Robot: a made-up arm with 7 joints. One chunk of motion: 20 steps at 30 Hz.
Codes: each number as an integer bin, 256 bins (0 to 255) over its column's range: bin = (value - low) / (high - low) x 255, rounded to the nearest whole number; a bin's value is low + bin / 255 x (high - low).
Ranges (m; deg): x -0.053..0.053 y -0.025..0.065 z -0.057..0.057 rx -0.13..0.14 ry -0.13..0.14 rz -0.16..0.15
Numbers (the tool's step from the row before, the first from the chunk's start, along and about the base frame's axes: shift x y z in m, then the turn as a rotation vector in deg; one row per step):
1: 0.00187 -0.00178 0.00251 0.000 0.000 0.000
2: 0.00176 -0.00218 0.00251 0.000 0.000 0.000
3: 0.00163 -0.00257 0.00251 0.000 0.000 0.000
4: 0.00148 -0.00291 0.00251 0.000 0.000 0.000
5: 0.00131 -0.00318 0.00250 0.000 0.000 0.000
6: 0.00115 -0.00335 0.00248 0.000 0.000 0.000
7: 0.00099 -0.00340 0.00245 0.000 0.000 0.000
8: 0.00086 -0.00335 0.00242 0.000 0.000 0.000
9: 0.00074 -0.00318 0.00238 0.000 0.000 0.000
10: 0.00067 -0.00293 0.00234 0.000 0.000 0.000
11: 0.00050 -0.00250 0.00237 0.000 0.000 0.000
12: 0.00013 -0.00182 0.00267 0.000 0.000 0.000
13: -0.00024 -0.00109 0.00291 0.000 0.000 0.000
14: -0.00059 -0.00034 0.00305 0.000 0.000 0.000
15: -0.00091 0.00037 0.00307 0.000 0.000 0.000
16: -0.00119 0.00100 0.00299 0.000 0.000 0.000
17: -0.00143 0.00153 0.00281 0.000 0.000 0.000
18: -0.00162 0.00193 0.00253 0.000 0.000 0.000
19: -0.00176 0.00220 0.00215 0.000 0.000 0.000
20: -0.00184 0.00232 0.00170 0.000 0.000 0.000
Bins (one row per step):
1: 132 66 133 123 123 132
2: 132 65 133 123 123 132
3: 131 64 133 123 123 132
4: 131 63 133 123 123 132
5: 131 62 133 123 123 132
6: 130 61 133 123 123 132
7: 130 61 133 123 123 132
8: 130 61 133 123 123 132
9: 129 62 133 123 123 132
10: 129 63 133 123 123 132
11: 129 64 133 123 123 132
12: 128 66 133 123 123 132
13: 127 68 134 123 123 132
14: 126 70 134 123 123 132
15: 125 72 134 123 123 132
16: 125 74 134 123 123 132
17: 124 75 134 123 123 132
18: 124 76 133 123 123 132
19: 123 77 132 123 123 132
20: 123 77 131 123 123 132

